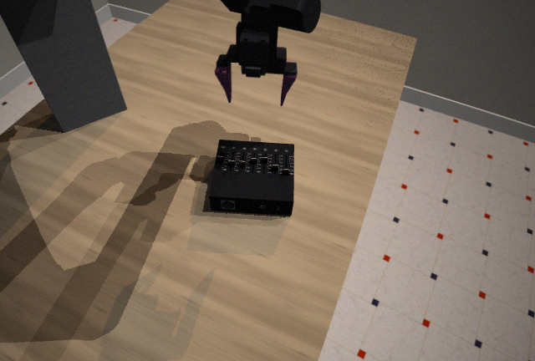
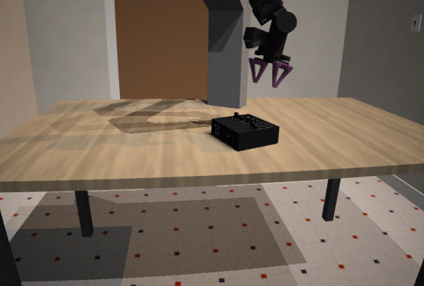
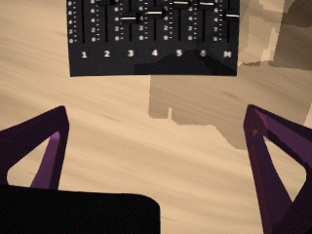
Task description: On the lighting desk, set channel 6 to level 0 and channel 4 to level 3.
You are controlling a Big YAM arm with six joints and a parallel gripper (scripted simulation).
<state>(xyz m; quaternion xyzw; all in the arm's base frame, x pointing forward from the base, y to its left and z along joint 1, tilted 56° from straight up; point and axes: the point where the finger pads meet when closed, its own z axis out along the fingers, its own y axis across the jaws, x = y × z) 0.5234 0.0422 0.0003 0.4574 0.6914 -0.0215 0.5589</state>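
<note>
My hand is 10 mm short of the channel 4 cap, 60 mm to the left of it and 110 mm above it. Round my hand: channel 5 cap 10 mm behind, 70 mm to the right, 110 mm below; channel 6 cap 30 mm behind, 70 mm to the right, 110 mm below; channel 3 cap 30 mm ahead, 50 mm to the right, 110 mm below.
</note>
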